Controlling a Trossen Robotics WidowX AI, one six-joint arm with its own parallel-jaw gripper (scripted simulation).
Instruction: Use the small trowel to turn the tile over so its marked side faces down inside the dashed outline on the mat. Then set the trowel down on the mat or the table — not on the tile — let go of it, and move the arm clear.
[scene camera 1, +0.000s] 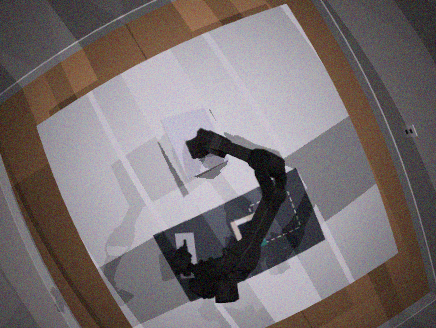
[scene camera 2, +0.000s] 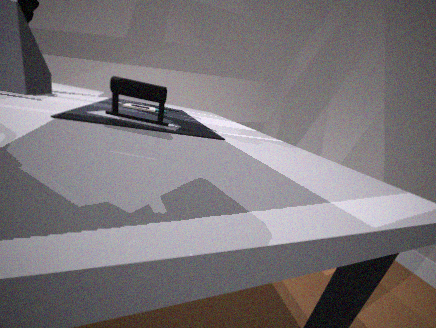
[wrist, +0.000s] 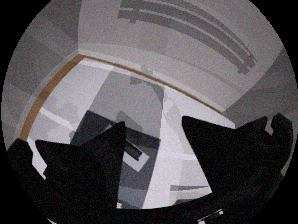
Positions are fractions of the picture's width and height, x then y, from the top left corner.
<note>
My gripper (scene camera 1: 0.42, 0.84) is open, with nothing in its grasp. I also see a dark mat (scene camera 1: 0.49, 0.71).
My gripper shows as well in the wrist view (wrist: 0.52, 0.55). The dark mat shows as well in scene camera 2 (scene camera 2: 0.43, 0.38) and in the wrist view (wrist: 0.45, 0.84).
</note>
